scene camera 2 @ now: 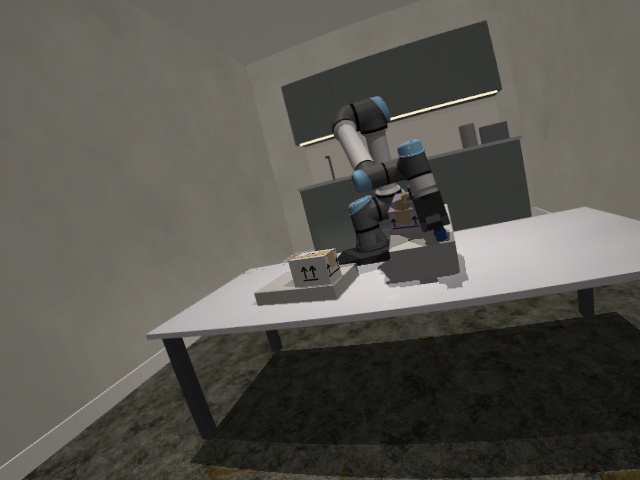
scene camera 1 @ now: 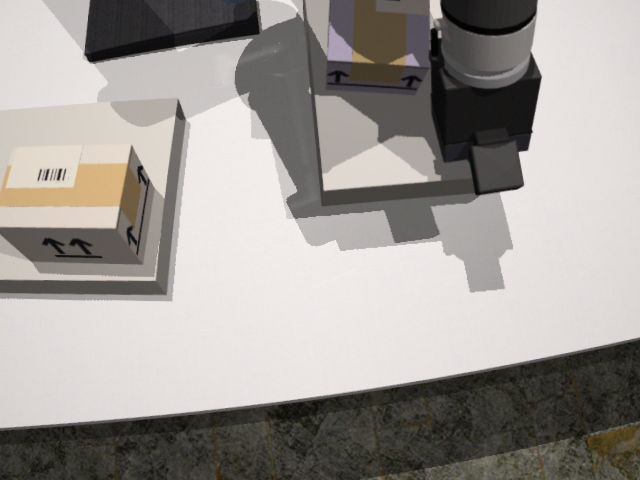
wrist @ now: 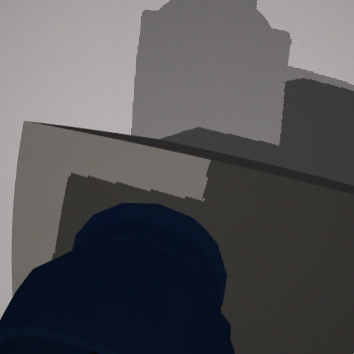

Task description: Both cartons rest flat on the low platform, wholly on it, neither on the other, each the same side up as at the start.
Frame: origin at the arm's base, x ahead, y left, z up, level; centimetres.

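Seen in the pictures: hand, its tool point: point(scene camera 2: 441, 242) point(wrist: 172, 236); arm's base, origin of its link: point(scene camera 2: 372, 246).
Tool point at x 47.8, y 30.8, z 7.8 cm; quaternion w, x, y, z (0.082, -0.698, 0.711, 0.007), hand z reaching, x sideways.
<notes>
Offsets run from my tool point to a thing's top centre. "spot": to the spot under its first point.
The tan-taped white carton {dx -0.9, dy -42.4, dz +3.2 cm} point(scene camera 1: 62, 214) point(scene camera 2: 310, 270) sits flat on the low platform {dx -7.0, dy -49.4, dz -6.3 cm} point(scene camera 1: 149, 116) point(scene camera 2: 294, 295), its arrows pointing up. The purple carton {dx -12.2, dy -9.1, dz +16.0 cm} point(scene camera 1: 378, 38) point(scene camera 2: 404, 217) stands upright on the tall pale block point(scene camera 1: 351, 170) point(scene camera 2: 423, 260) point(wrist: 290, 240), arrows up; its rear is cut off in scene camera 1. My blue suction cup point(scene camera 2: 440, 235) point(wrist: 150, 240) is off and carries nothing. It is low over the block's top near the front right corner, right of and in front of the purple carton. Whether it touches the block is unclear.
The arm's black base plate point(scene camera 1: 155, 31) point(scene camera 2: 367, 256) lies behind and between the low platform and the block. The white table's front edge {spot: dx +19.9, dy -19.8, dz -12.4 cm} point(scene camera 1: 310, 400) point(scene camera 2: 361, 317) runs in front of both. The arm's wrist is close beside the purple carton's right side.
</notes>
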